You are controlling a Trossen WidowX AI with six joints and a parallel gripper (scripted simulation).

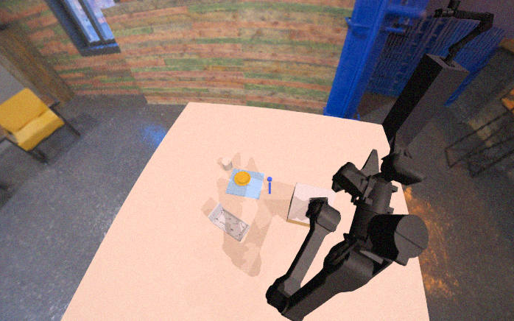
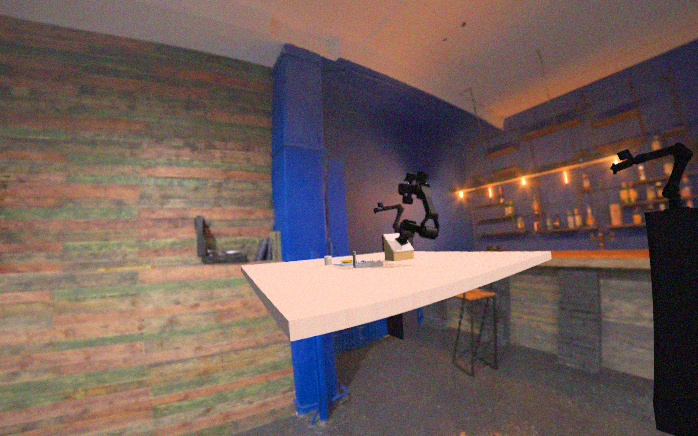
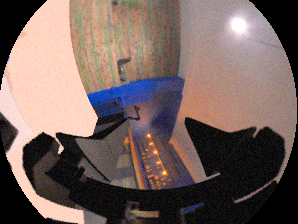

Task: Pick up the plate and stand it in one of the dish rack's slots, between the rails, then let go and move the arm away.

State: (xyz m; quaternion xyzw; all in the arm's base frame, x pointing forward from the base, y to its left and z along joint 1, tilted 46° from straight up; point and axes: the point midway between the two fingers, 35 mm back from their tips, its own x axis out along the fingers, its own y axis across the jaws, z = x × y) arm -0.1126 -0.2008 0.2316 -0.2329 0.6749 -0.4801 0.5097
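The yellow plate lies 42 cm below my gripper tip, 36 cm ahead of it and 14 cm to the right of it. Round my gripper tip: light blue mat: 44 cm below, 35 cm ahead, 12 cm to the right; grey dish rack: 42 cm below, 38 cm ahead, 7 cm to the left; blue utensil: 44 cm below, 24 cm ahead, 13 cm to the right.
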